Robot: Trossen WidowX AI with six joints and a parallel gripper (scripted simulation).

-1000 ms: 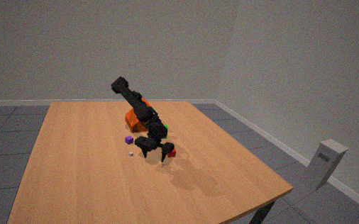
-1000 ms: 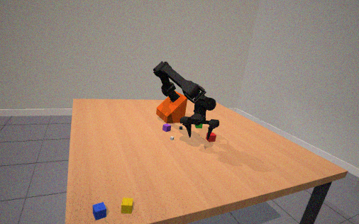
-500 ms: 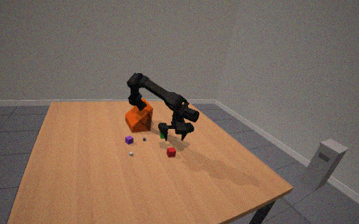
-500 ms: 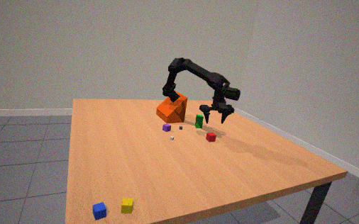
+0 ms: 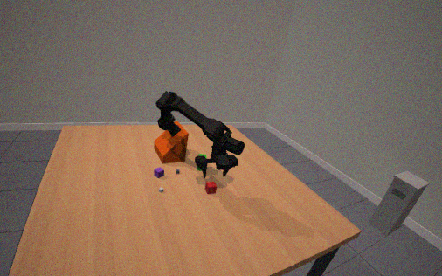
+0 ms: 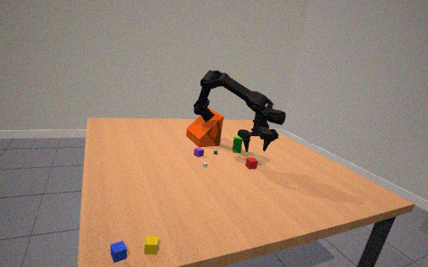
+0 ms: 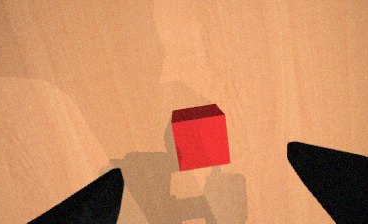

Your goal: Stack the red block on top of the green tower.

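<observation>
The red block is 1 cm behind my gripper tip and 7 cm below it. From my gripper tip the other things lie so: blue cube 38 cm ahead, 64 cm to the right, 7 cm below; yellow cube 38 cm ahead, 56 cm to the right, 7 cm below; purple cube 18 cm behind, 21 cm to the right, 7 cm below.
</observation>
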